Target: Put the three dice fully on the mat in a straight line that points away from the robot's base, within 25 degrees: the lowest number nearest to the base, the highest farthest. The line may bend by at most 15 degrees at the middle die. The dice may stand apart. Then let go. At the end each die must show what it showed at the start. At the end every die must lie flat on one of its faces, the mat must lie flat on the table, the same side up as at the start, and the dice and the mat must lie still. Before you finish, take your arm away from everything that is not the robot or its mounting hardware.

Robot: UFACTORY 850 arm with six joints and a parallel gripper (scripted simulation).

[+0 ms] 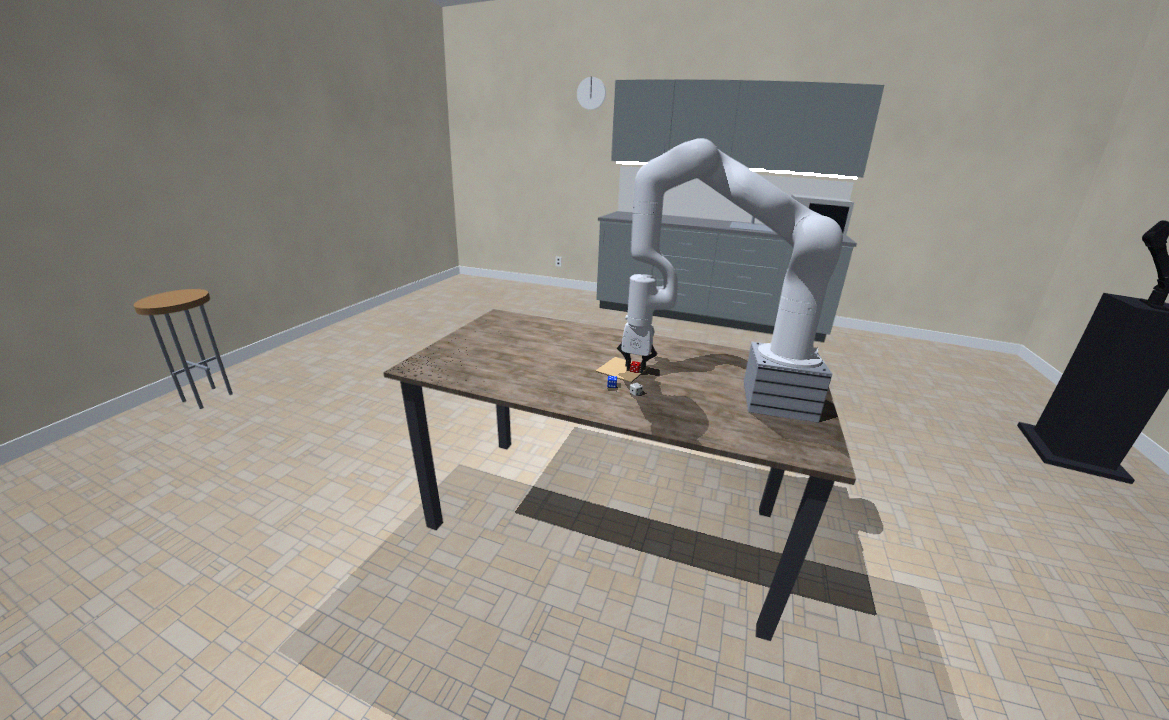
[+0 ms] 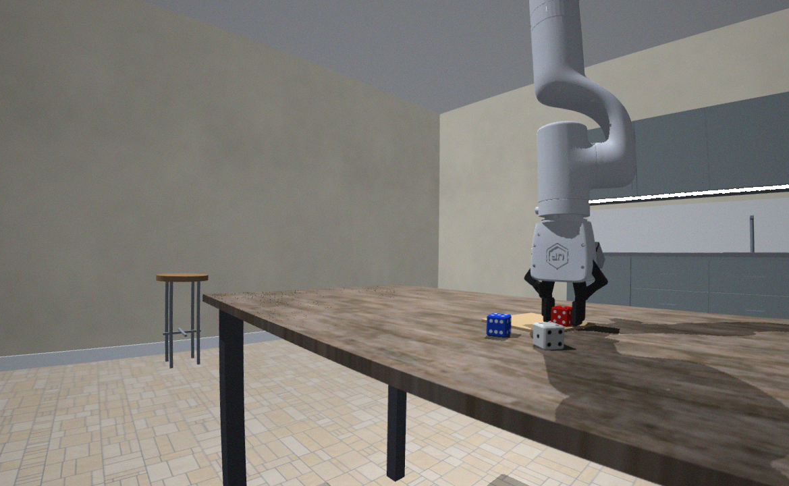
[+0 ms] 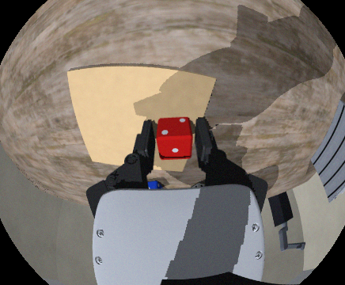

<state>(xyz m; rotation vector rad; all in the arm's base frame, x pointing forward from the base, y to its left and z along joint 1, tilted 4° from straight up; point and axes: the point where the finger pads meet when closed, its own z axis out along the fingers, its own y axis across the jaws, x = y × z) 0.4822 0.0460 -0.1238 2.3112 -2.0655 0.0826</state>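
The red die is 1 cm below my hand. Round my hand: tan mat 5 cm ahead, 2 cm below, 1 cm to the left; blue die 14 cm to the left, 3 cm ahead, 1 cm below; white die 14 cm to the left, 6 cm behind, 1 cm below.
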